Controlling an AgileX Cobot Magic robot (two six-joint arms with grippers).
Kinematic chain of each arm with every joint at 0, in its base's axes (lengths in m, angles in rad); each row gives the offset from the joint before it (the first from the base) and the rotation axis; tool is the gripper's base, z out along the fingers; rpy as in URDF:
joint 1: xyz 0 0 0.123 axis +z
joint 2: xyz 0 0 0 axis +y
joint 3: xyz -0.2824 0 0.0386 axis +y
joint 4: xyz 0.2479 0 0.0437 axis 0.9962 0 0.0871
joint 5: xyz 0 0 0 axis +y
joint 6: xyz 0.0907 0 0.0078 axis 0.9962 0 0.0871
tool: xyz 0 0 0 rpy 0 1.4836 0
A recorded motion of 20 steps. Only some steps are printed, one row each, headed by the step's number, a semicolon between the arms.
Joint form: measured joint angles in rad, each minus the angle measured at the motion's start. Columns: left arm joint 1, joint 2, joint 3, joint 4, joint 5, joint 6; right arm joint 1, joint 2, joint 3, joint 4, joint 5, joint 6.
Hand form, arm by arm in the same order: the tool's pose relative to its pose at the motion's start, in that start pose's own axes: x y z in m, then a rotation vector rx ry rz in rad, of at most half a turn. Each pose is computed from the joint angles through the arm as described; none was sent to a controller.
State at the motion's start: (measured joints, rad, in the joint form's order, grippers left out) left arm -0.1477 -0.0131 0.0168 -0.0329 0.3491 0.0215; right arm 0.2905 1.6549 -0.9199 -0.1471 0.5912 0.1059
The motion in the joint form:
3: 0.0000 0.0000 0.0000 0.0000 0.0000 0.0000; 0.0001 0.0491 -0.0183 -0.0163 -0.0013 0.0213
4: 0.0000 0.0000 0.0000 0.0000 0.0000 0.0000; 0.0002 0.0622 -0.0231 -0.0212 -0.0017 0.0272
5: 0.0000 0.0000 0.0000 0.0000 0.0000 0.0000; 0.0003 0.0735 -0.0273 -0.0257 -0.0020 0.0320
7: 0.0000 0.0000 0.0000 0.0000 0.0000 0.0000; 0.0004 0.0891 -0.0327 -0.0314 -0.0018 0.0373
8: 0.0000 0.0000 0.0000 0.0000 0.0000 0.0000; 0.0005 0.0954 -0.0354 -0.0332 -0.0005 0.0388
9: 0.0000 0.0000 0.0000 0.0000 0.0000 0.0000; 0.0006 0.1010 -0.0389 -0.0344 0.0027 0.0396
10: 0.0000 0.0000 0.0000 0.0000 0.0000 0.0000; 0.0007 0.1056 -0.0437 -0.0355 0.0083 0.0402
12: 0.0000 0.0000 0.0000 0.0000 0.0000 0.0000; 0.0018 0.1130 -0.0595 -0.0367 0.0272 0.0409
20: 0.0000 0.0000 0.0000 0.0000 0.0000 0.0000; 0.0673 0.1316 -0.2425 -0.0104 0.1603 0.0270
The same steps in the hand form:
3: 0.0000 0.0000 0.0000 0.0000 0.0000 0.0000; -0.0030 0.0002 0.0123 0.0084 0.0283 0.0050
4: 0.0000 0.0000 0.0000 0.0000 0.0000 0.0000; -0.0037 0.0002 0.0157 0.0110 0.0358 0.0060
5: 0.0000 0.0000 0.0000 0.0000 0.0000 0.0000; -0.0043 0.0003 0.0186 0.0133 0.0423 0.0063
7: 0.0000 0.0000 0.0000 0.0000 0.0000 0.0000; -0.0049 0.0003 0.0227 0.0164 0.0522 0.0057
8: 0.0000 0.0000 0.0000 0.0000 0.0000 0.0000; -0.0051 0.0004 0.0242 0.0175 0.0569 0.0053
9: 0.0000 0.0000 0.0000 0.0000 0.0000 0.0000; -0.0055 0.0004 0.0255 0.0185 0.0621 0.0048
10: 0.0000 0.0000 0.0000 0.0000 0.0000 0.0000; -0.0061 0.0004 0.0262 0.0199 0.0673 0.0044
12: 0.0000 0.0000 0.0000 0.0000 0.0000 0.0000; -0.0086 0.0004 0.0262 0.0231 0.0774 0.0040
20: 0.0000 0.0000 0.0000 0.0000 0.0000 0.0000; -0.0471 0.0207 0.0011 0.0048 0.0419 -0.0344

